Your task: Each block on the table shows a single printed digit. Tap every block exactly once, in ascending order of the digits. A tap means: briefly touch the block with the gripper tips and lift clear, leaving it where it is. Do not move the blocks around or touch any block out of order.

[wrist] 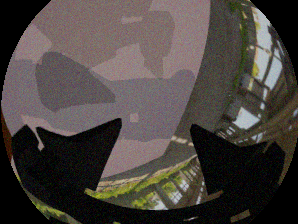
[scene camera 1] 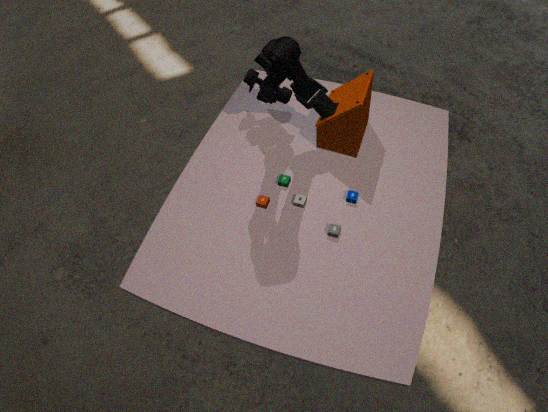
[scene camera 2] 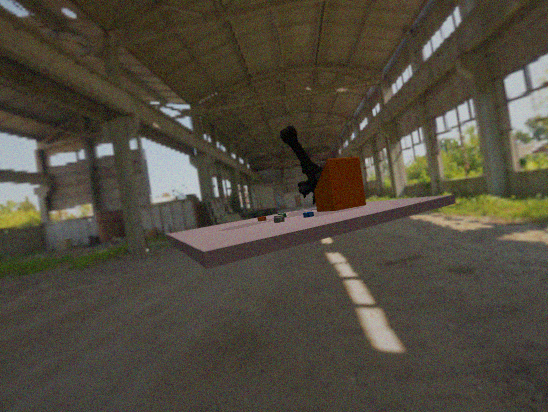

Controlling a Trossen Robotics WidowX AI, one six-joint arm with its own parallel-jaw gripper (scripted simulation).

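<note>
Open and holding nothing: the gripper (scene camera 1: pixel 259 96) (wrist: pixel 157 125).
</note>
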